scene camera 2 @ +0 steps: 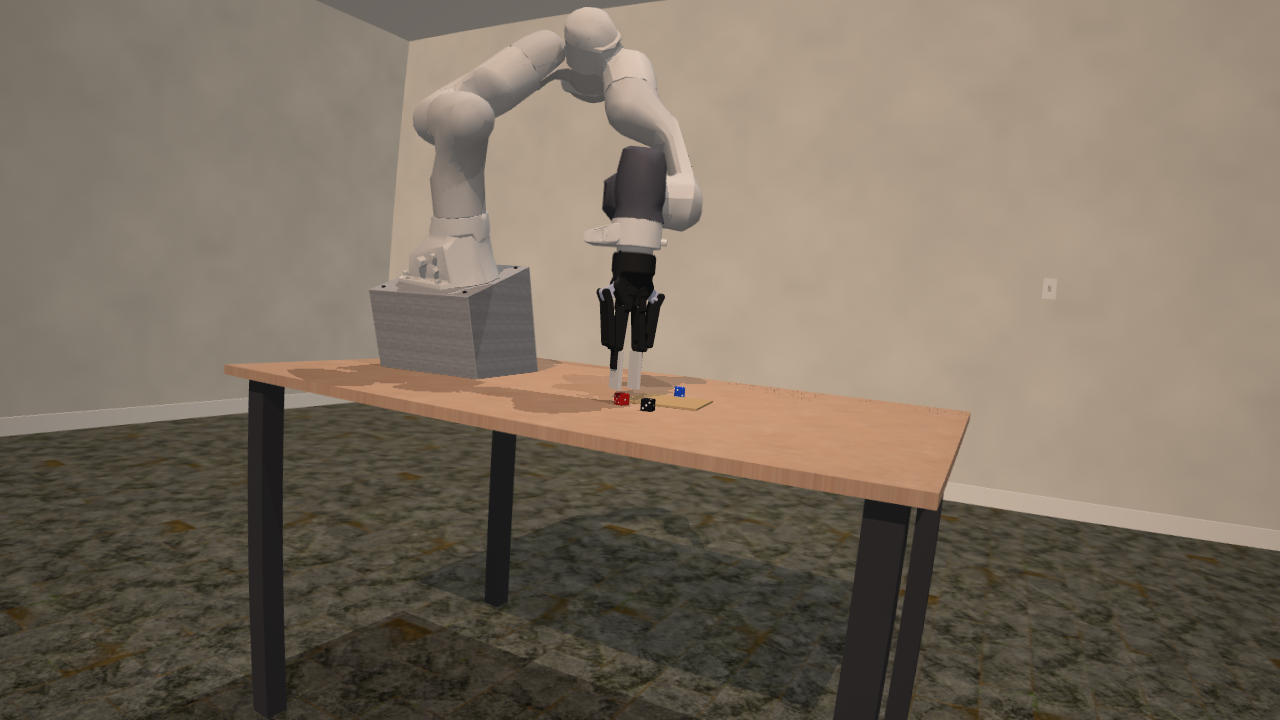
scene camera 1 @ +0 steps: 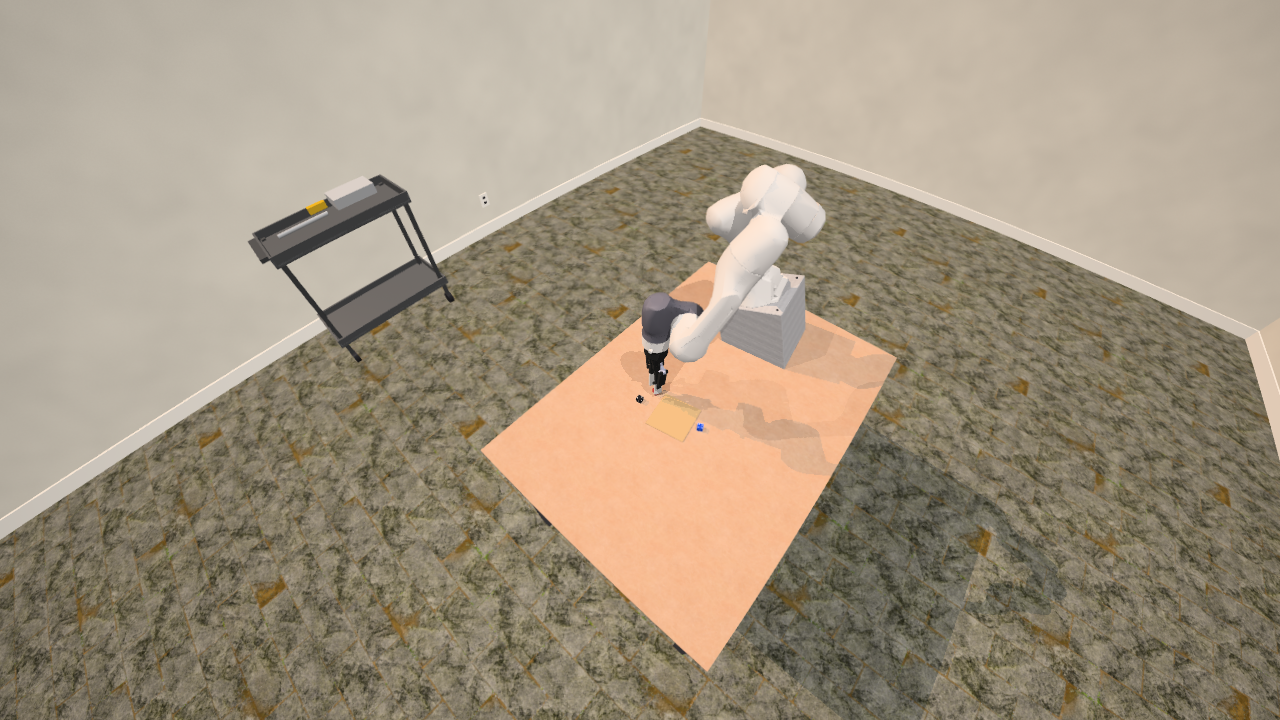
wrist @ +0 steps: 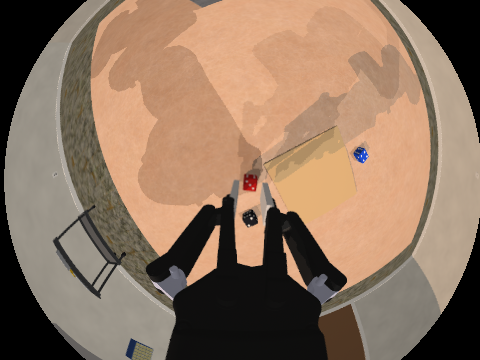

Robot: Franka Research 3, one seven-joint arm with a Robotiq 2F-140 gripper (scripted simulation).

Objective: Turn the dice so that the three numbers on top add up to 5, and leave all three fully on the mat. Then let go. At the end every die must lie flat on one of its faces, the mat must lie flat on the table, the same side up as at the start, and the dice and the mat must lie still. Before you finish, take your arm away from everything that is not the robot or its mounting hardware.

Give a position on a tan mat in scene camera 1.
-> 672, 416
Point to a tan mat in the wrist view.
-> At 313, 178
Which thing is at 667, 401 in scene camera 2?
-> A tan mat.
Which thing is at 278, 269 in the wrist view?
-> The gripper.
